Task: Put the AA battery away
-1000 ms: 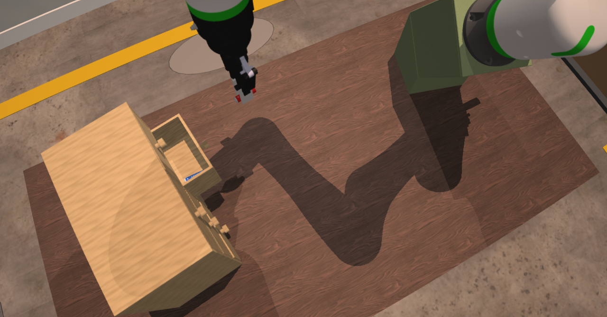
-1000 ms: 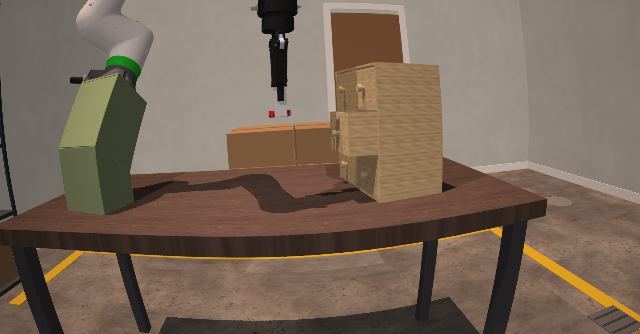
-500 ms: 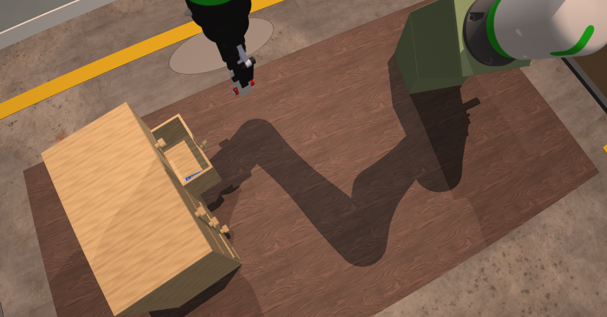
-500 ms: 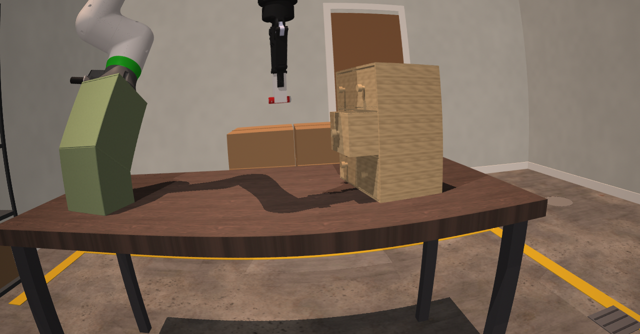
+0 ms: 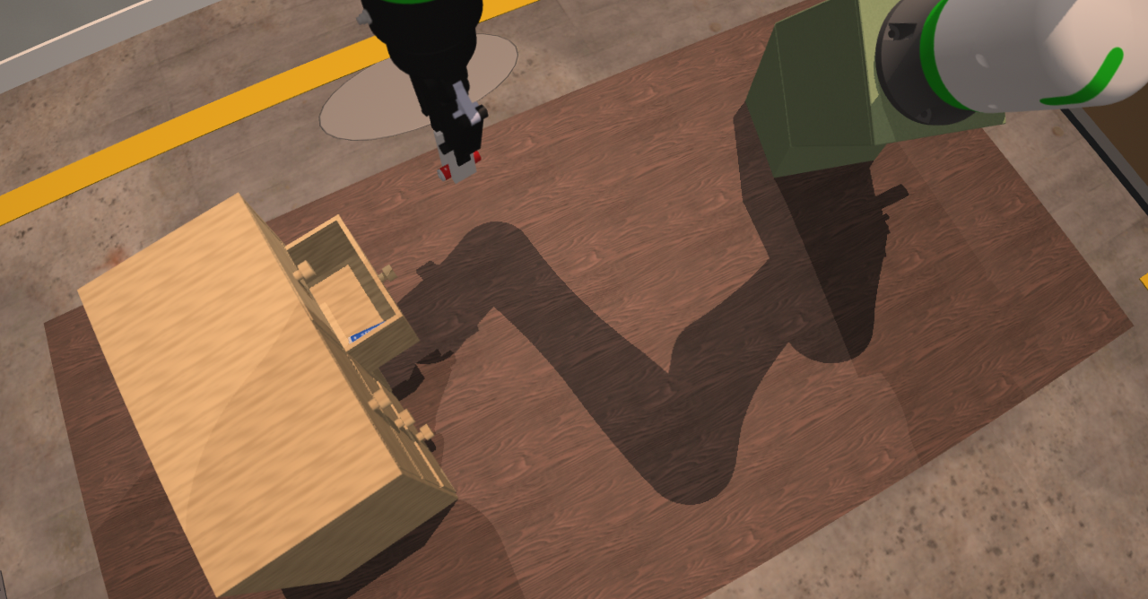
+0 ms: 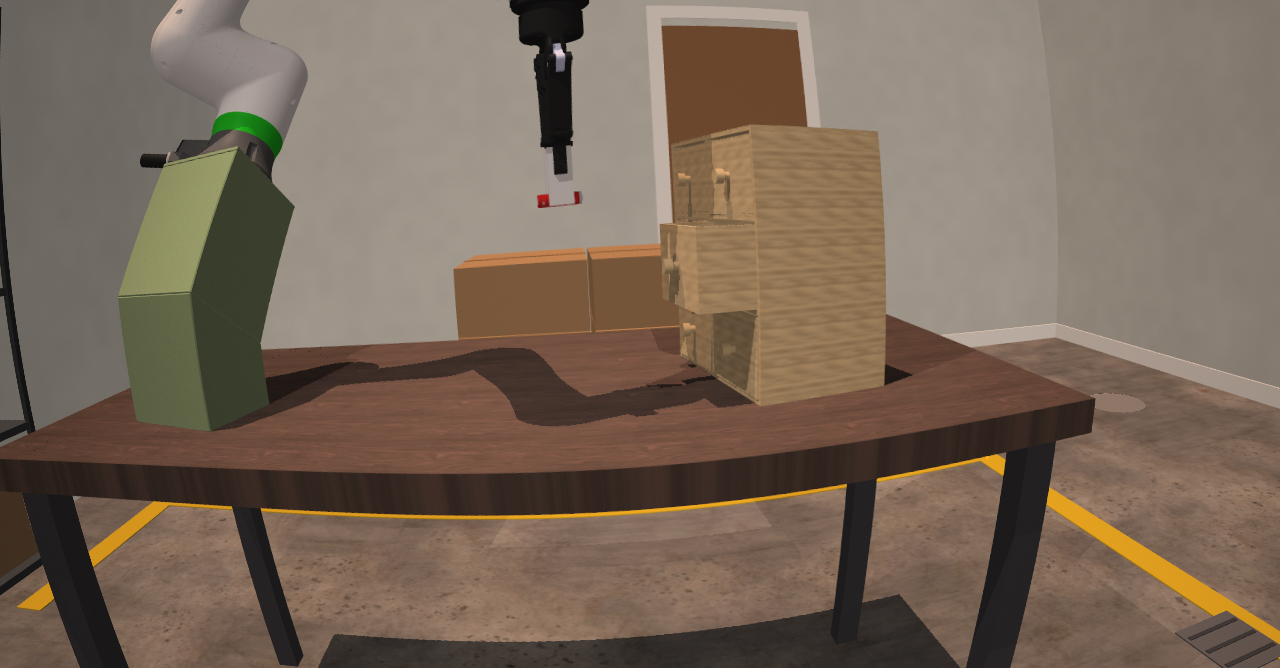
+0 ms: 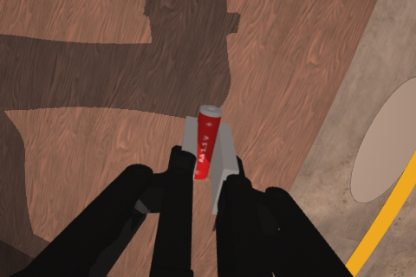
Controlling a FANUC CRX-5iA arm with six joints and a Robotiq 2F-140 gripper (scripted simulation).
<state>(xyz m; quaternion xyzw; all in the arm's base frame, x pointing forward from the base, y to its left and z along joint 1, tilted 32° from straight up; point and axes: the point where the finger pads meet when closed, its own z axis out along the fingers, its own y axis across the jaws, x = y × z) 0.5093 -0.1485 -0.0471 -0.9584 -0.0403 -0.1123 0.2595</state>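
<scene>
Right now my hand is 3 cm above the red AA battery.
</scene>
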